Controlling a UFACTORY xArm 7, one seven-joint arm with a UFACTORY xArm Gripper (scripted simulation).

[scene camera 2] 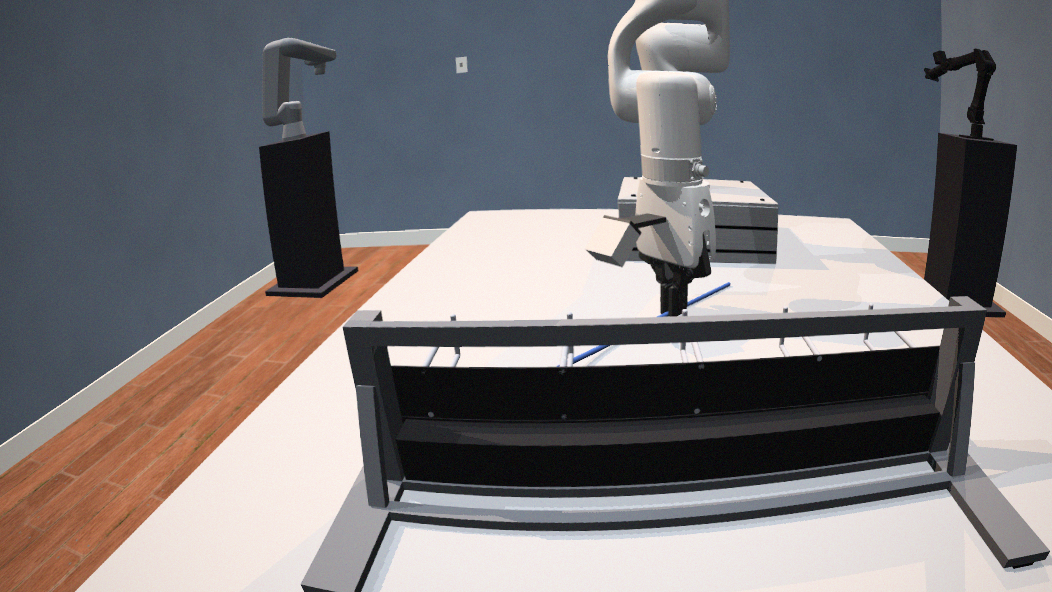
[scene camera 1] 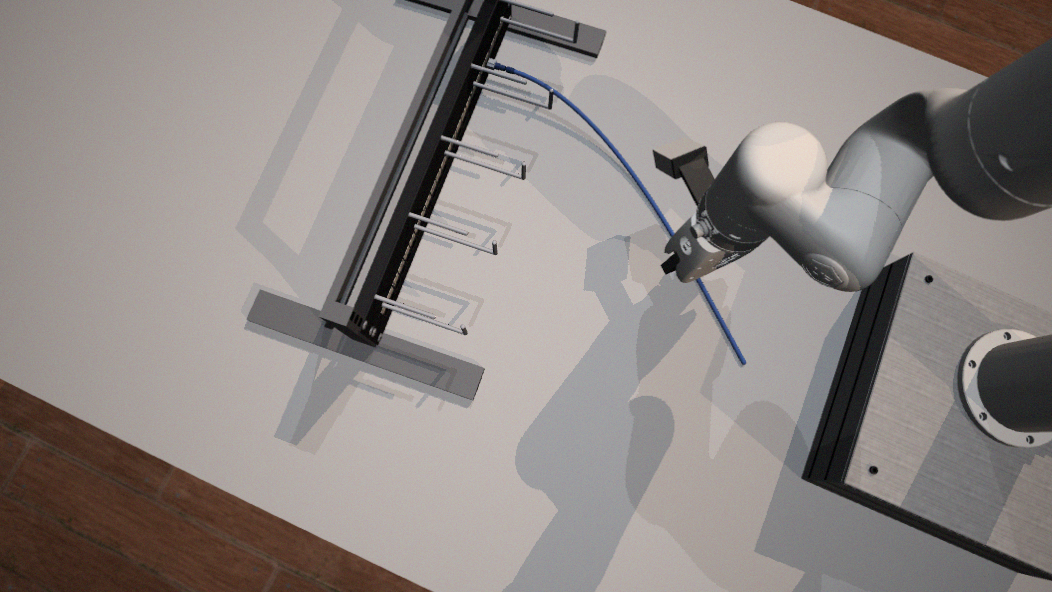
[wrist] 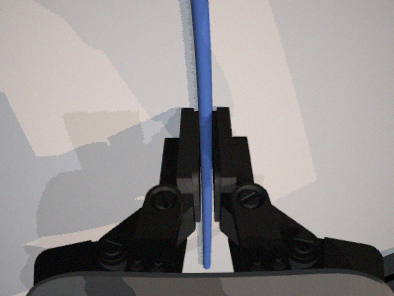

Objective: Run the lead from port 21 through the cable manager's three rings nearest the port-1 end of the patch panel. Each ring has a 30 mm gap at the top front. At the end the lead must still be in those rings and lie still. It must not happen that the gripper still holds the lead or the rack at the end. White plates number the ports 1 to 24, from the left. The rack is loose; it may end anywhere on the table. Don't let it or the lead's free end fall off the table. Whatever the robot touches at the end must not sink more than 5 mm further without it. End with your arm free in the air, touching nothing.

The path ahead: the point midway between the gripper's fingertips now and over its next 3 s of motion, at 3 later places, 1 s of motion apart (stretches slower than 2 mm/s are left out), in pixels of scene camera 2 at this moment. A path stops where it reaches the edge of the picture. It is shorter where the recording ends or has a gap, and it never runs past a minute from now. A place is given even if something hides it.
My gripper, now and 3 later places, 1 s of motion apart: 673, 313; 673, 297; 674, 283; 760, 260
